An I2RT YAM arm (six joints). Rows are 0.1 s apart.
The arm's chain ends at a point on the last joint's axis. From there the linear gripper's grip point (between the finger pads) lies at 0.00 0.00 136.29 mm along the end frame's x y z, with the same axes.
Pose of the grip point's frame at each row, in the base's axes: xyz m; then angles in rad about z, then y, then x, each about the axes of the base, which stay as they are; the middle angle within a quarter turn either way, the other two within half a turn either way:
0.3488 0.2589 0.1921 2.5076 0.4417 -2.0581
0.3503 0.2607 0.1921 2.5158 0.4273 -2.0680
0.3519 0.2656 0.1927 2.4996 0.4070 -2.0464
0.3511 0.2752 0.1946 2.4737 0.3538 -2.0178
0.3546 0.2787 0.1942 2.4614 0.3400 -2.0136
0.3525 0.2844 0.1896 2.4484 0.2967 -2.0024
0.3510 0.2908 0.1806 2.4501 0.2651 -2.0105
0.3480 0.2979 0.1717 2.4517 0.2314 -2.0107
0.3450 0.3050 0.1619 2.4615 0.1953 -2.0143
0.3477 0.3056 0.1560 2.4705 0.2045 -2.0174
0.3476 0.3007 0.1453 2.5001 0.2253 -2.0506
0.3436 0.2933 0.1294 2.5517 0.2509 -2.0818
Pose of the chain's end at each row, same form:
0.2905 0.1500 0.2498 2.5076 0.4417 -2.0581
0.2938 0.1517 0.2513 2.5158 0.4273 -2.0680
0.2979 0.1543 0.2500 2.4996 0.4070 -2.0464
0.3039 0.1599 0.2499 2.4737 0.3538 -2.0178
0.3091 0.1626 0.2493 2.4614 0.3400 -2.0136
0.3127 0.1660 0.2441 2.4484 0.2967 -2.0024
0.3153 0.1718 0.2366 2.4501 0.2651 -2.0105
0.3167 0.1779 0.2282 2.4517 0.2314 -2.0107
0.3186 0.1842 0.2193 2.4615 0.1953 -2.0143
0.3200 0.1852 0.2136 2.4705 0.2045 -2.0174
0.3172 0.1829 0.2066 2.5001 0.2253 -2.0506
0.3098 0.1781 0.1940 2.5517 0.2509 -2.0818

